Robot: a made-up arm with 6 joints.
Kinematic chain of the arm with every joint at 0, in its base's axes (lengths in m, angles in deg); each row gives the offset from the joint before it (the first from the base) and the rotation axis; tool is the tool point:
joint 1: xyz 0 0 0.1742 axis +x
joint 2: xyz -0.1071 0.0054 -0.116 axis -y
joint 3: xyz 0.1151 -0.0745 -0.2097 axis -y
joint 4: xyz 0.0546 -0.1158 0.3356 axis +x
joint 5: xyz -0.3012 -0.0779 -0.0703 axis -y
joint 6: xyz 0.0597 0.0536 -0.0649 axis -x
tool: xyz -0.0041 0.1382 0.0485
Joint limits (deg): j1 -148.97..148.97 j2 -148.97..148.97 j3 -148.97..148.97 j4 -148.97..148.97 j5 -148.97..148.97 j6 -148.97..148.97
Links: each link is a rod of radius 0.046 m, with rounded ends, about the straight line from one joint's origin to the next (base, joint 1, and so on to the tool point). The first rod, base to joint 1, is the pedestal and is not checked.
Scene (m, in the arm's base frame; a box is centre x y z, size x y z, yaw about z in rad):
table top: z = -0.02
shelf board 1: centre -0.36 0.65 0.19 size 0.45 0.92 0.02 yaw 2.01
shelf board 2: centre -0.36 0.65 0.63 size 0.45 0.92 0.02 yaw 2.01
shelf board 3: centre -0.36 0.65 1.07 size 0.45 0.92 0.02 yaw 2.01
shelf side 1: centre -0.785 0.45 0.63 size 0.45 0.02 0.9 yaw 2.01
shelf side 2: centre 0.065 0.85 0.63 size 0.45 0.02 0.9 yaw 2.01
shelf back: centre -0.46 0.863 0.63 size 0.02 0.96 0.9 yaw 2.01
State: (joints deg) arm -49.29 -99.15 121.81 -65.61 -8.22 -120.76
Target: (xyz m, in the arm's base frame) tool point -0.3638 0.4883 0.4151
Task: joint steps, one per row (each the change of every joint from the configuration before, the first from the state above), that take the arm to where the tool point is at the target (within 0.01 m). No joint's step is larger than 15 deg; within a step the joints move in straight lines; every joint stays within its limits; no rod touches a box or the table.
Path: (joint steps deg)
1: -11.24 -9.68 -0.62 -3.49 0.46 -2.17
2: -11.24 -9.68 -0.61 -3.49 0.46 -2.17
3: -11.24 -9.68 -0.62 -3.49 0.46 -2.16
4: -11.24 -9.68 -0.62 -3.49 0.46 -2.17

